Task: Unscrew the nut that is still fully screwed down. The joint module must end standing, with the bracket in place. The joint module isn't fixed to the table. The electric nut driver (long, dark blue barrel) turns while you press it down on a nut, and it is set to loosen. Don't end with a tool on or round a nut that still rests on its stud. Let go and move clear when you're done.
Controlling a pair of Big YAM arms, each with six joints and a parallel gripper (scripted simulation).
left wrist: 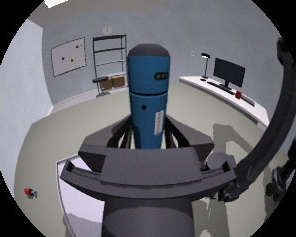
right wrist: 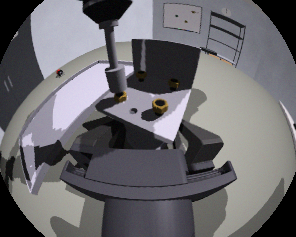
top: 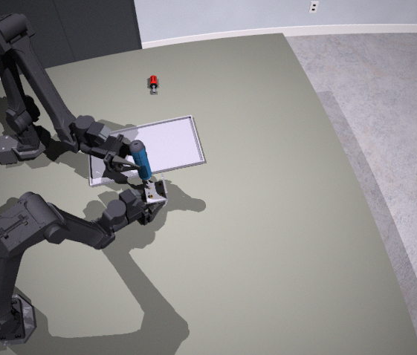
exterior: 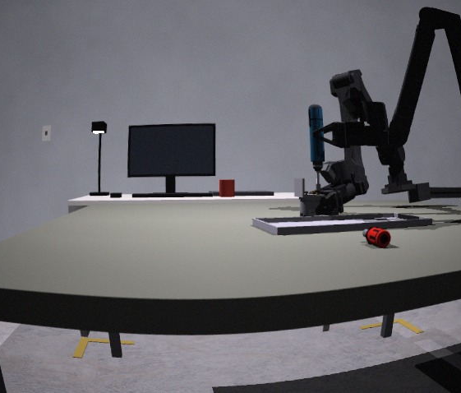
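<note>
The bracket lies 5 cm above my right hand. Also, from my right hand: socket tip: 7 cm above, 2 cm to the left, 2 cm behind; short red-handled tool: 54 cm to the left, 1 cm below, 1 cm ahead; shallow white tray: 21 cm to the left, 5 cm behind, 2 cm below.
</note>
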